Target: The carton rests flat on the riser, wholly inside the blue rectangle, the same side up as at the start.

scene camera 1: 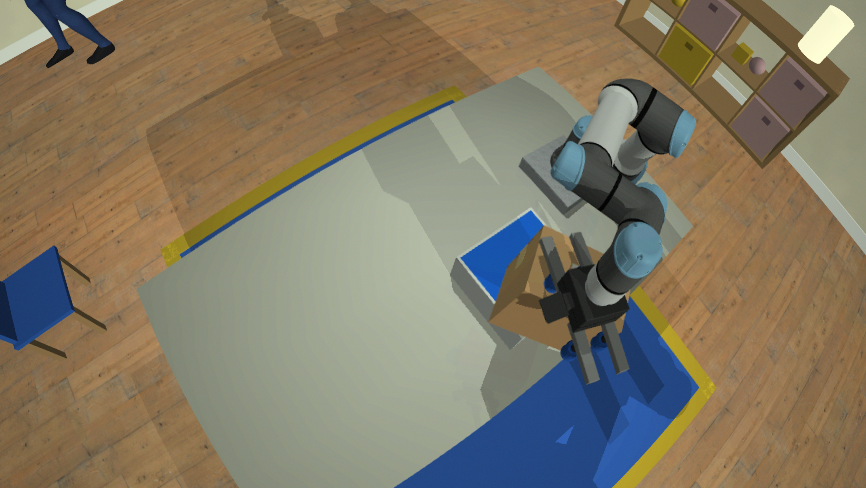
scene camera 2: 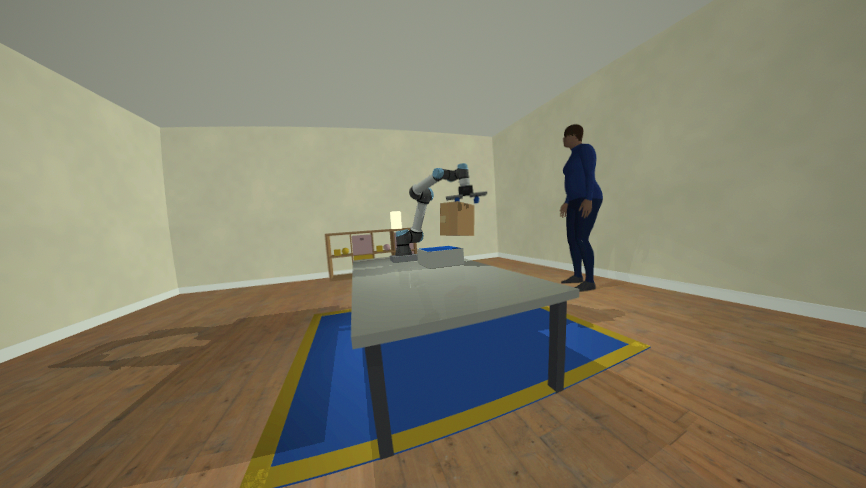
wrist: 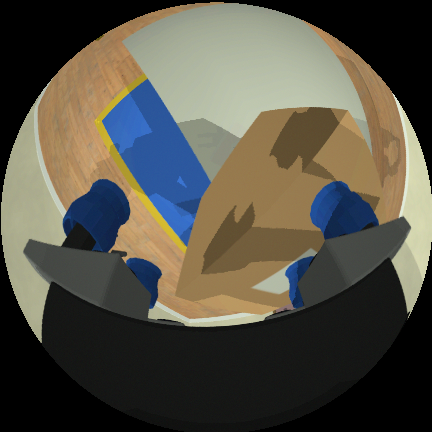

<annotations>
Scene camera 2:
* brown cardboard carton: 456,218, held by my suction head
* riser: 434,257, on the table
</annotations>
